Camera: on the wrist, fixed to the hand. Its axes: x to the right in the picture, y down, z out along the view.
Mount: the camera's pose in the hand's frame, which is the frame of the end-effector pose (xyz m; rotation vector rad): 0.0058 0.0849 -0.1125 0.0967 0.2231 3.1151
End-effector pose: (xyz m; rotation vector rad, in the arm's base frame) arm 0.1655 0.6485 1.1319 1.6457 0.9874 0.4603
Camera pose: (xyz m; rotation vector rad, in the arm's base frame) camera 0.1177 0.7174 1.2453 -1.1633 1.7636 -1.6089
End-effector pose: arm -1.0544 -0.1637 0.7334 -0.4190 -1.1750 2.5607
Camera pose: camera -1.0291 -0.1376 0.5971 0.9832 -0.3780 -0.3272
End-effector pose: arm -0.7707 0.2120 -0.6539 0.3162 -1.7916 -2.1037
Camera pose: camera -0.7211 0.0968 -0.5894 -1.2340 -0.2742 0.4312
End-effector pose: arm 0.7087 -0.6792 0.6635 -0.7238 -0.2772 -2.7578
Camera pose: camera 0.6796 -0.7889 0.5797 -0.0512 0.4632 0.2318
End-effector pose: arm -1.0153 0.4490 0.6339 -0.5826 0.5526 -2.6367
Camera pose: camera -1.0489 0.4070 0.5035 0.5476 0.3955 0.3318
